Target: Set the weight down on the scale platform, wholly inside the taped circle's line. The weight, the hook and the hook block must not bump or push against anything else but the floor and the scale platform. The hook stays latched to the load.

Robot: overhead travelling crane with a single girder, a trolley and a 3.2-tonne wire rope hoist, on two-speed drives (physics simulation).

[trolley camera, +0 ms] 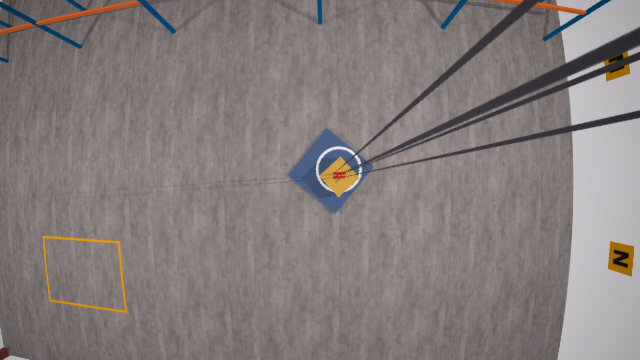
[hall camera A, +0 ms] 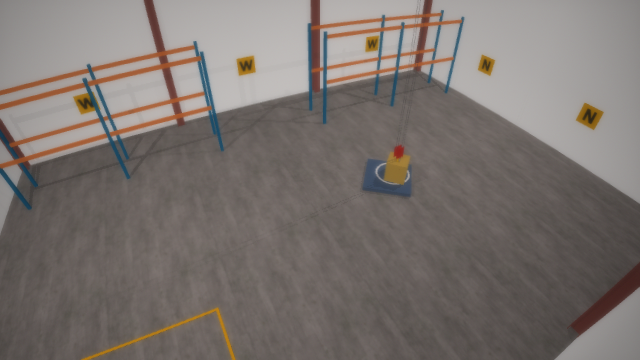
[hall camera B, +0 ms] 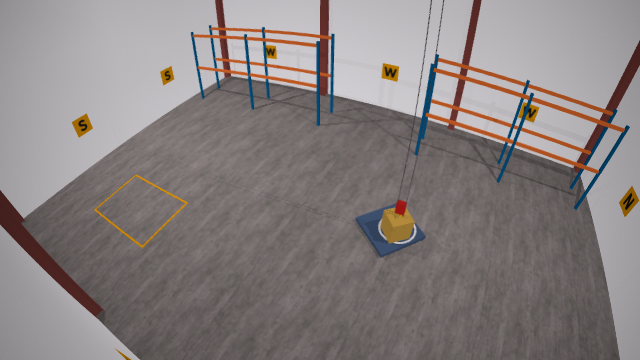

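Note:
The yellow weight [hall camera A: 396, 171] [hall camera B: 398, 227] [trolley camera: 340, 187] is upright at the scale platform [hall camera A: 371, 184] [hall camera B: 381, 249] [trolley camera: 326, 137] and appears to rest on it; a gap underneath cannot be made out. It overlaps the white taped circle [hall camera A: 376, 173] [hall camera B: 400, 243] [trolley camera: 317, 168], off its middle. In the trolley view its lower corner covers the line; whether its base is wholly inside cannot be told. My hook under the red hook block [hall camera A: 398, 151] [hall camera B: 401, 207] [trolley camera: 339, 175] is latched to the weight; the block is just above its top and the hook is too small to see clearly.
Two blue and orange racks [hall camera A: 325, 77] [hall camera A: 106, 127] [hall camera B: 318, 82] [hall camera B: 515, 138] stand along the W wall, apart from the platform. A yellow marked rectangle [hall camera A: 150, 335] [hall camera B: 116, 192] [trolley camera: 123, 275] lies on the floor. Red columns [hall camera A: 315, 45] [hall camera B: 324, 45] stand at the walls.

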